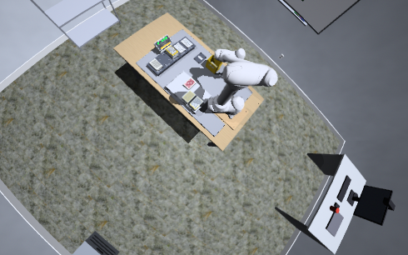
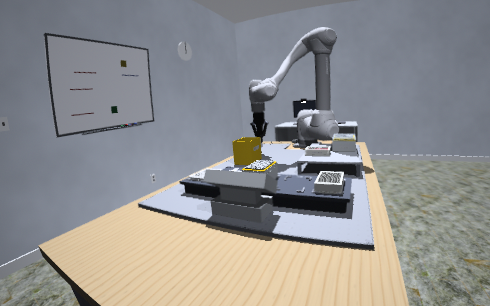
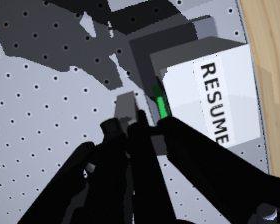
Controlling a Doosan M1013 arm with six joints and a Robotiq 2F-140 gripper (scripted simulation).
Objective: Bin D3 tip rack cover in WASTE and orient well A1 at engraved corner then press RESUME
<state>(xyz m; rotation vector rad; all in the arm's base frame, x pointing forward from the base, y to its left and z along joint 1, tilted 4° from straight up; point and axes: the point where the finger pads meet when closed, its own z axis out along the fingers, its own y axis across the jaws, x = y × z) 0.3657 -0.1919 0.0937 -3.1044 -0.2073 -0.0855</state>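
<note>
The resume key is 10 mm ahead of my hand and 30 mm to the right of it. From my hand the other things lie so: yellow waste bin: 210 mm ahead, 50 mm to the left, 40 mm below; raised shelf: 80 mm ahead, 510 mm to the left, 20 mm below; red-topped labware item: 150 mm ahead, 460 mm to the left, 10 mm below.
</note>
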